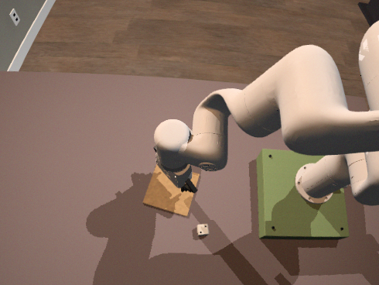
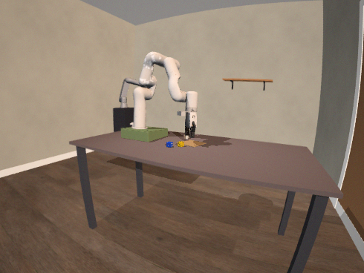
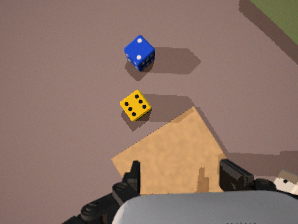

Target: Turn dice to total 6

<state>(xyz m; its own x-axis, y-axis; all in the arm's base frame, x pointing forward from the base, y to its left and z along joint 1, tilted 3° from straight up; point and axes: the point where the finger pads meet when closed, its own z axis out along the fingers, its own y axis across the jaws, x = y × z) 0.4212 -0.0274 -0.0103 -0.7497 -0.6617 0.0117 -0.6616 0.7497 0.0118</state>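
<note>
Now: the tan mat 1 cm ahead of my hand, 2 cm to the left of it and 6 cm below it. Also, from my hand: yellow die (2 cm behind, 9 cm to the right, 4 cm below); blue die (8 cm behind, 13 cm to the right, 4 cm below); white die (8 cm behind, 15 cm to the left, 4 cm below).
</note>
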